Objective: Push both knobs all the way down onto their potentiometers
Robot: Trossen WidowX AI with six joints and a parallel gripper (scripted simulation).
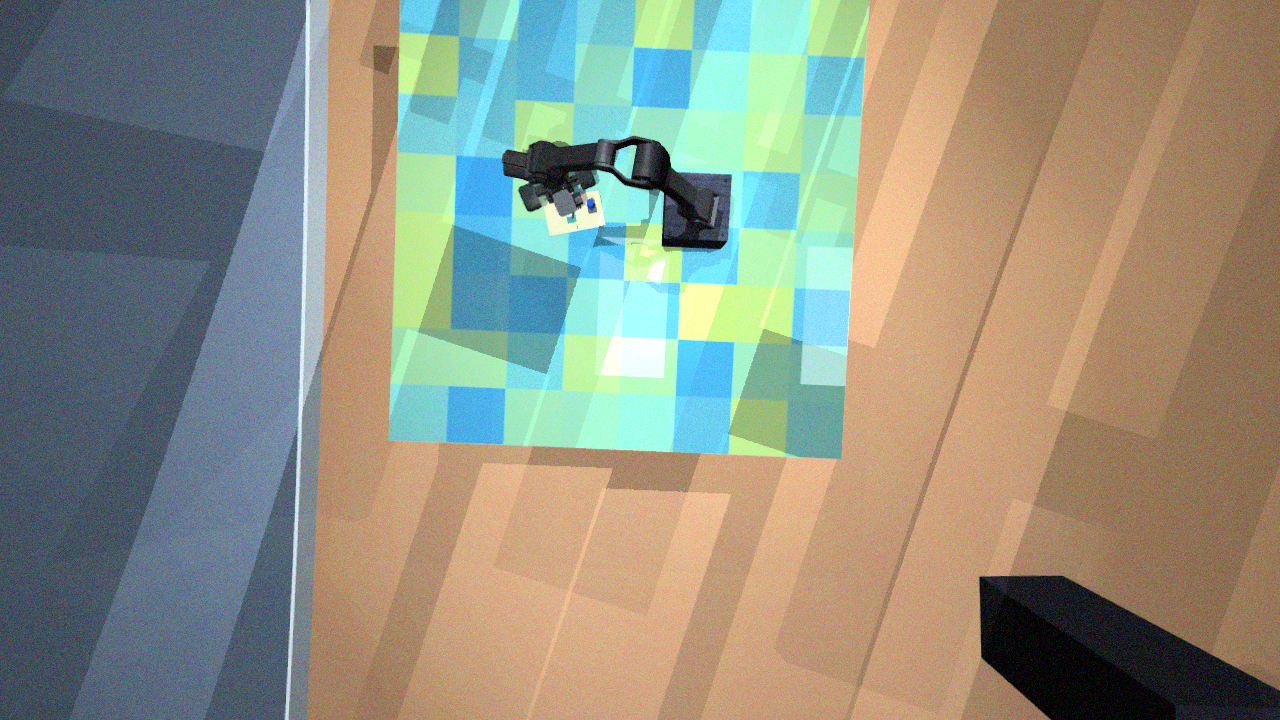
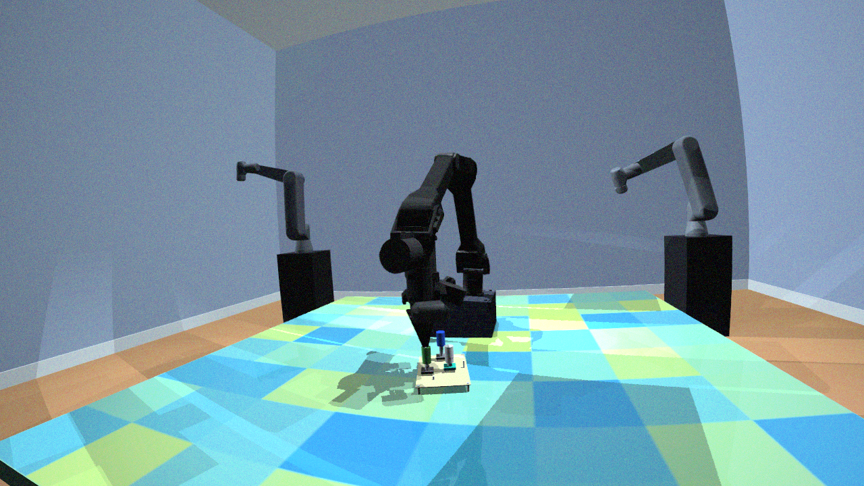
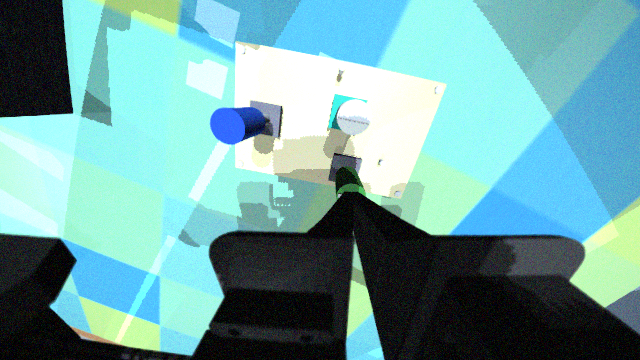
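Now: gripper tip 10 mm above the green knob. The rest, counted from my gripper tip: grey knob 20 mm behind, 40 mm to the left, 20 mm below; then teal potentiometer 20 mm behind, 40 mm to the left, 30 mm below.
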